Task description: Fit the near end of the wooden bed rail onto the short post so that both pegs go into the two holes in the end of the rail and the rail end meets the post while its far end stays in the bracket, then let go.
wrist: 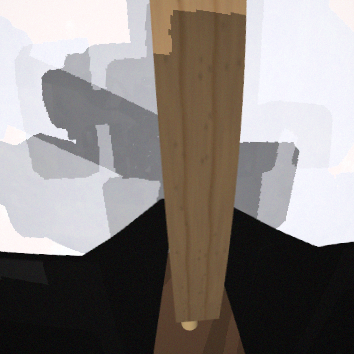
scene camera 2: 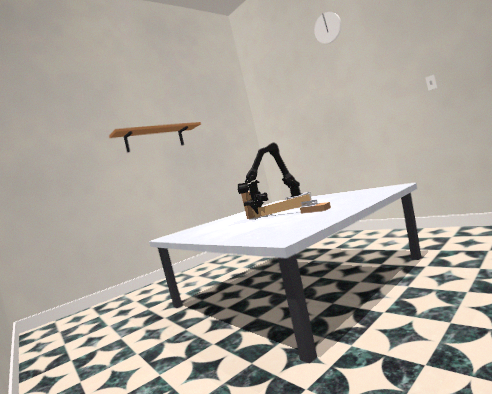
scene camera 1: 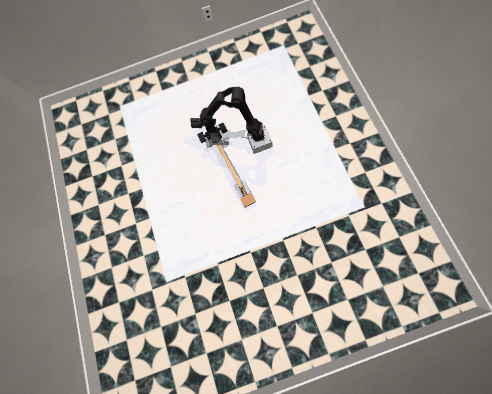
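Pixels of known places: gripper, fingertip midpoint: (wrist: 187, 206) (scene camera 2: 258, 213); arm's base at its link origin: (scene camera 2: 296, 195) (scene camera 1: 258, 136).
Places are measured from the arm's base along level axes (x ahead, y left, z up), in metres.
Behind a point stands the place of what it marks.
The wooden bed rail (scene camera 1: 233, 169) {x 0.223, y 0.166, z 0.011 m} (scene camera 2: 283, 205) {x 0.248, y 0.105, z -0.022 m} (wrist: 200, 140) {x 0.265, y -0.075, z -0.013 m} runs across the white table (scene camera 1: 303, 117) {x -0.350, y -0.057, z -0.080 m} (scene camera 2: 283, 238) {x 0.736, y 0.557, z -0.080 m}. Its far end rests in the metal bracket (scene camera 1: 243, 191) {x 0.210, y 0.292, z -0.019 m} (scene camera 2: 312, 202) {x 0.207, y 0.291, z -0.035 m} on a small wooden block (scene camera 1: 248, 201) {x 0.200, y 0.371, z -0.045 m} (scene camera 2: 318, 207) {x 0.240, y 0.362, z -0.056 m}. Its near end is raised at the short post (scene camera 2: 249, 211) {x 0.302, y -0.170, z -0.030 m} (wrist: 164, 333) {x 0.264, y -0.165, z -0.023 m}. My gripper (scene camera 1: 215, 138) {x 0.272, y -0.115, z -0.057 m} (scene camera 2: 254, 198) (wrist: 187, 206) {x 0.272, y -0.115, z -0.057 m} is shut on the rail near that end. In the wrist view one pale peg (wrist: 189, 325) {x 0.275, y -0.160, z -0.024 m} shows just under the rail's end; the other peg is hidden.
The arm's grey base (scene camera 1: 260, 143) {x 0.004, y 0.054, z 0.001 m} stands on the table to the right of the post. A wall shelf (scene camera 2: 154, 129) and a clock (scene camera 2: 327, 26) are on the walls, far from the table.
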